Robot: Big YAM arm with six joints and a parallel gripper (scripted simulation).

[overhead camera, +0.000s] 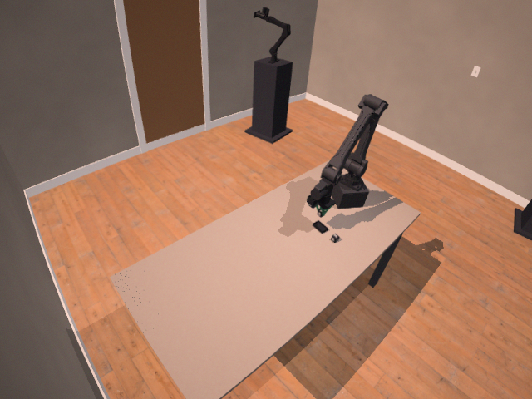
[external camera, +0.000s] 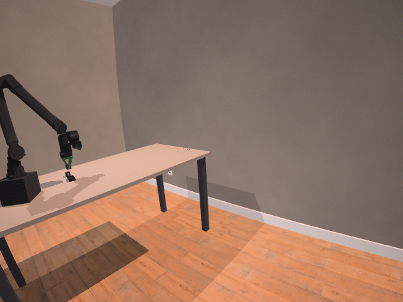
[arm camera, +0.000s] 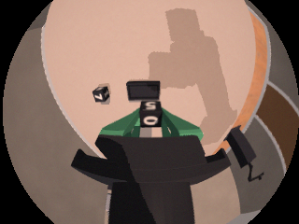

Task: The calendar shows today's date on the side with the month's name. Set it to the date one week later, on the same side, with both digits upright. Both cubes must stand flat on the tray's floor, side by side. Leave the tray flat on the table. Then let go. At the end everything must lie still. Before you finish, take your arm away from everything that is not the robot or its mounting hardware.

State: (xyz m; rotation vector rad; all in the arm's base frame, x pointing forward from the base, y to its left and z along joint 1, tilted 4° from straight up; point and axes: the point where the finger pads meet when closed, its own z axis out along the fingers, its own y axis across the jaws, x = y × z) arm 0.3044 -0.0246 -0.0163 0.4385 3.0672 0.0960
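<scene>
Now: hand 2 cm to the right of the dark calendar tray and 9 cm above it.
</scene>
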